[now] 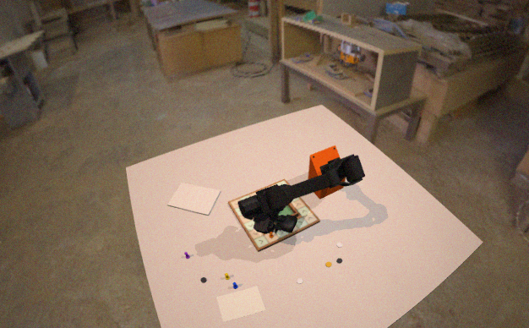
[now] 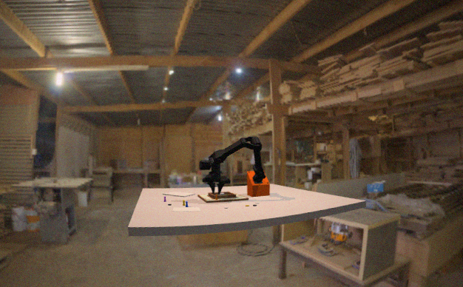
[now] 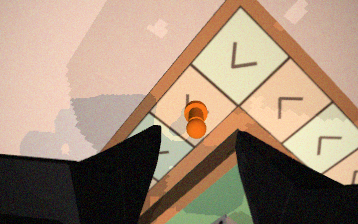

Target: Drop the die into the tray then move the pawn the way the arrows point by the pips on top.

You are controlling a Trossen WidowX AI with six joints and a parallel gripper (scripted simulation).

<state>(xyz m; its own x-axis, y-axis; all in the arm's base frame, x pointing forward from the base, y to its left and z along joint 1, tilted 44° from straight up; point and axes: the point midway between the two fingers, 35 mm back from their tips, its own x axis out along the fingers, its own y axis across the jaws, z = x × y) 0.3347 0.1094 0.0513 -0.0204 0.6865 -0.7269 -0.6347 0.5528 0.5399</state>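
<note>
My gripper tip is 2 cm above the orange pawn. Round my gripper tip: white die 7 cm behind, 10 cm to the right, 2 cm below; yellow pawn 22 cm ahead, 9 cm to the left, 4 cm below; green dice tray 7 cm behind, 11 cm to the right, 4 cm below.
</note>
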